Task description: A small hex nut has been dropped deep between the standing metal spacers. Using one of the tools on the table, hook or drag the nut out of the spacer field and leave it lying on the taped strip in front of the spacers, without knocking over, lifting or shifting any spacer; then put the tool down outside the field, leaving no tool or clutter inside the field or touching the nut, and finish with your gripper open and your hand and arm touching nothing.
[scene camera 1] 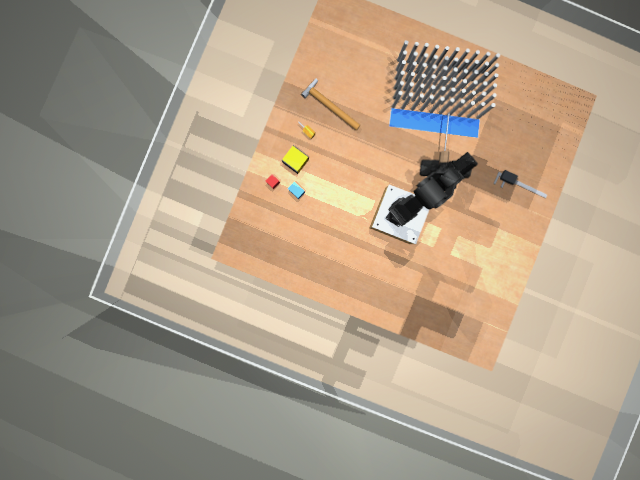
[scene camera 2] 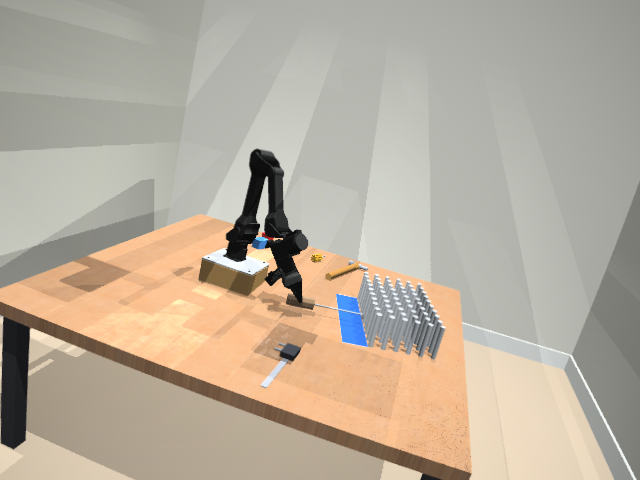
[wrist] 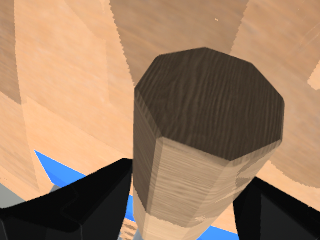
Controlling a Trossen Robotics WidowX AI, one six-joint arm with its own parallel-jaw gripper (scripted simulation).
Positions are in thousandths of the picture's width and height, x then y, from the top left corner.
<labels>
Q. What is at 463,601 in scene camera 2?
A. My gripper.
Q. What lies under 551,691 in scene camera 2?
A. A blue taped strip.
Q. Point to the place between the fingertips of my gripper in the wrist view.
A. At 577,735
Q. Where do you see a blue taped strip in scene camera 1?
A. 635,249
</labels>
